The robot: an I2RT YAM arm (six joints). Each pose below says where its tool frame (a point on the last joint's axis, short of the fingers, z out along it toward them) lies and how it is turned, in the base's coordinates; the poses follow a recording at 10 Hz.
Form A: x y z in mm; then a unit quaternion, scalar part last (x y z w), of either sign.
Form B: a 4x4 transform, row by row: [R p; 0 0 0 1], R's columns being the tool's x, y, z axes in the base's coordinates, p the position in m. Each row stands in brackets. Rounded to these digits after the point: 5 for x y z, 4 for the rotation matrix.
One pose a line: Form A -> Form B
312.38, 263.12, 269.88, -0.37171, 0.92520, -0.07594, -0.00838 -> [[-0.7235, -0.6891, 0.0409, 0.31238], [-0.6865, 0.7121, -0.1467, 0.26312], [0.0720, -0.1343, -0.9883, 0.26988], [0, 0, 0, 1]]
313.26, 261.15, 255.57, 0.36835, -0.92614, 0.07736, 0.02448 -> [[-0.7274, -0.6861, 0.0116, 0.31326], [-0.6785, 0.7167, -0.1613, 0.26115], [0.1023, -0.1253, -0.9868, 0.25557], [0, 0, 0, 1]]
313.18, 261.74, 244.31, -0.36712, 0.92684, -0.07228, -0.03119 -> [[-0.7285, -0.6850, -0.0047, 0.31318], [-0.6760, 0.7200, -0.1569, 0.26174], [0.1109, -0.1111, -0.9876, 0.24431], [0, 0, 0, 1]]
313.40, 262.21, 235.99, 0.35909, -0.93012, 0.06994, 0.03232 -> [[-0.7400, -0.6725, -0.0099, 0.31340], [-0.6635, 0.7323, -0.1533, 0.26221], [0.1104, -0.1069, -0.9881, 0.23599], [0, 0, 0, 1]]
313.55, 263.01, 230.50, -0.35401, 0.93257, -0.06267, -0.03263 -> [[-0.7472, -0.6644, -0.0165, 0.31355], [-0.6562, 0.7415, -0.1400, 0.26301], [0.1052, -0.0938, -0.9900, 0.23050], [0, 0, 0, 1]]
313.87, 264.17, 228.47, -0.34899, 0.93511, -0.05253, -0.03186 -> [[-0.7544, -0.6560, -0.0229, 0.31387], [-0.6493, 0.7509, -0.1205, 0.26417], [0.0963, -0.0760, -0.9925, 0.22847], [0, 0, 0, 1]]
